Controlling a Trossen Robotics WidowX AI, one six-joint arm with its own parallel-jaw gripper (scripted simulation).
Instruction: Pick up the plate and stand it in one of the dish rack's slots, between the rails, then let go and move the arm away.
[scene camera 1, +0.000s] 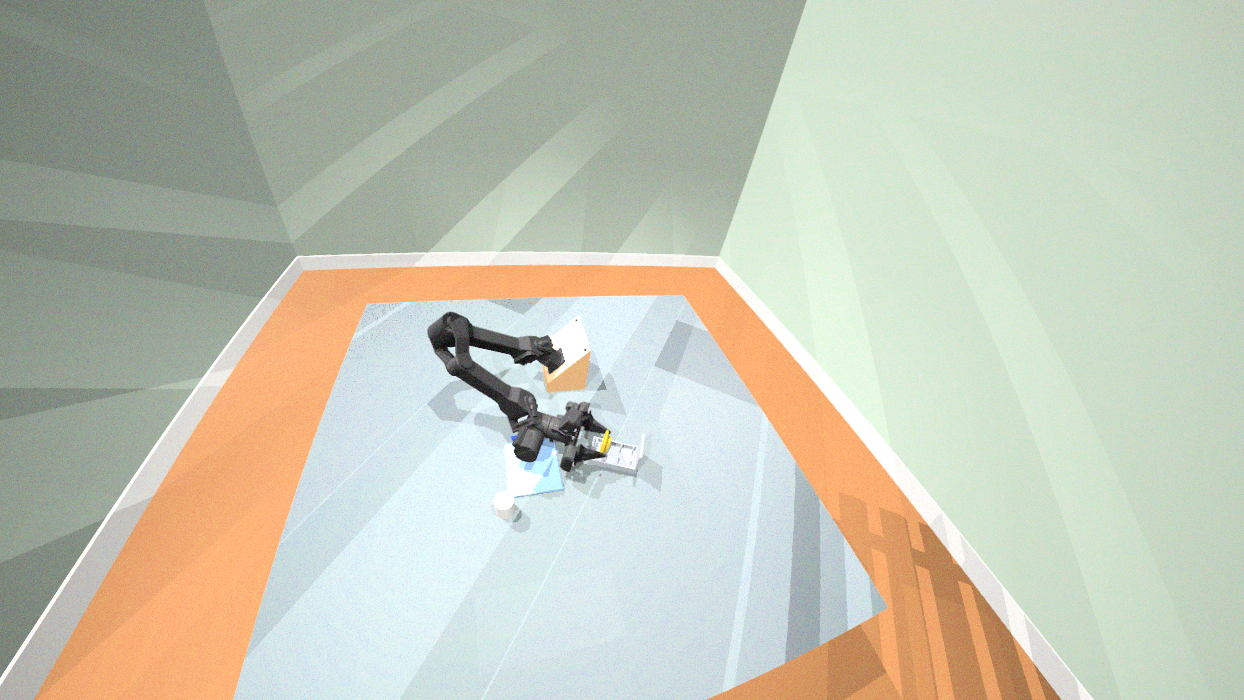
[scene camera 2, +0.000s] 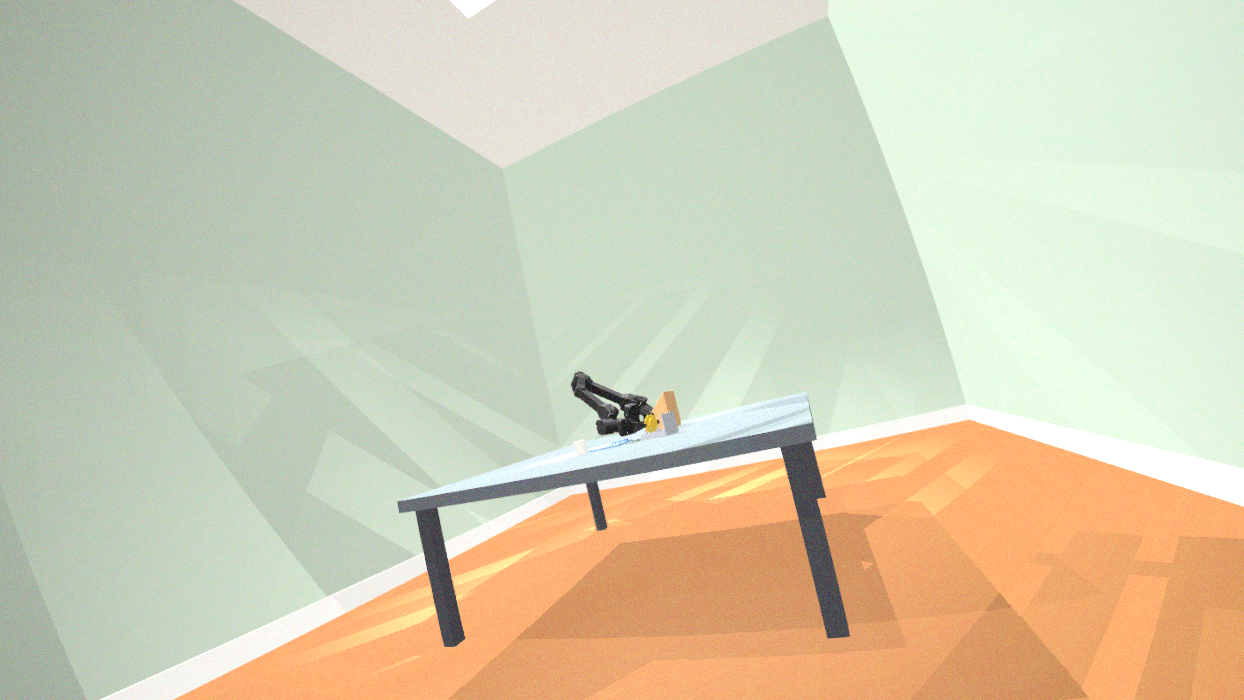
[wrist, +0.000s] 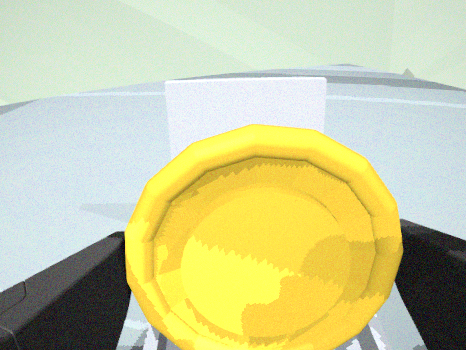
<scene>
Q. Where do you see a grey dish rack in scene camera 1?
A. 623, 457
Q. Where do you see a yellow plate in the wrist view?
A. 264, 230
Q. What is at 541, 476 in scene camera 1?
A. A light blue mat.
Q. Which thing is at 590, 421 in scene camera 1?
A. The gripper.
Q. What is the gripper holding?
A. A yellow plate.
</scene>
